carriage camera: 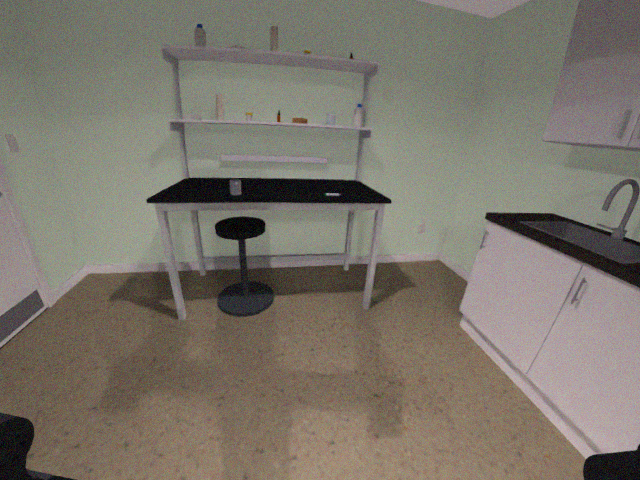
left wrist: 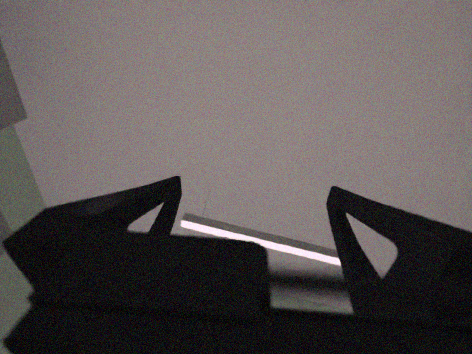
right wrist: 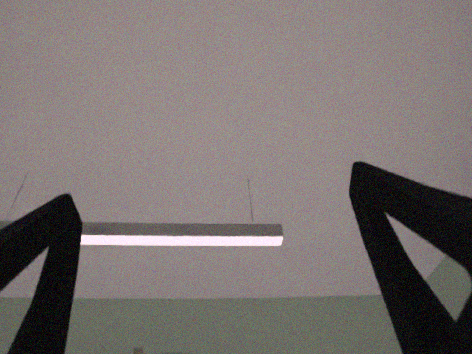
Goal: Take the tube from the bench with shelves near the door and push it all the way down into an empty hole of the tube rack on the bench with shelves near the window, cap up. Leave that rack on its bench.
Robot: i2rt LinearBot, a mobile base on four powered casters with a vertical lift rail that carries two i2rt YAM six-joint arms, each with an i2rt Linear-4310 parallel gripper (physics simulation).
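Observation:
The bench with shelves near the door stands against the far wall in the carriage view, some way off. A small white tube with a greenish left end lies on its black top, toward the right. The tube rack does not show in these views. My left gripper is open and empty, pointing up at the ceiling. My right gripper is open and empty, also pointing upward. Both are far from the bench.
A black stool stands at the bench's front, left of its middle. A clear beaker stands on the bench top. A white sink cabinet runs along the right. A door is at the far left.

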